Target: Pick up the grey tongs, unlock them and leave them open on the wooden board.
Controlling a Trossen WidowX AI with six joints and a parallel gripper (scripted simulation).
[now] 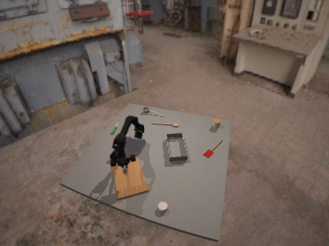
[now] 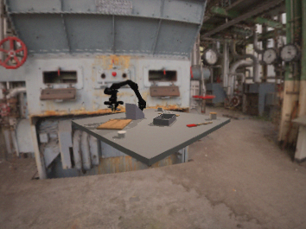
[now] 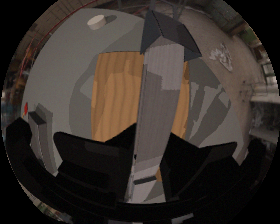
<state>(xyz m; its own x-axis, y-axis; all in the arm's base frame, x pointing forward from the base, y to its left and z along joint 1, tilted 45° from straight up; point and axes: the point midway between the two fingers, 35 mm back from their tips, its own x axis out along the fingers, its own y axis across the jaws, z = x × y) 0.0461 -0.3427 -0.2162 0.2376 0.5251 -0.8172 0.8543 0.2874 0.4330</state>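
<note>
My gripper tip is now 20 mm past the grey tongs, 30 mm to the right of it and 30 mm below it. Also, from my gripper tip: white puck 330 mm ahead, 170 mm to the right, 110 mm below; grey roasting tin 310 mm ahead, 420 mm to the left, 100 mm below; wooden board 20 mm to the left, 120 mm below.
</note>
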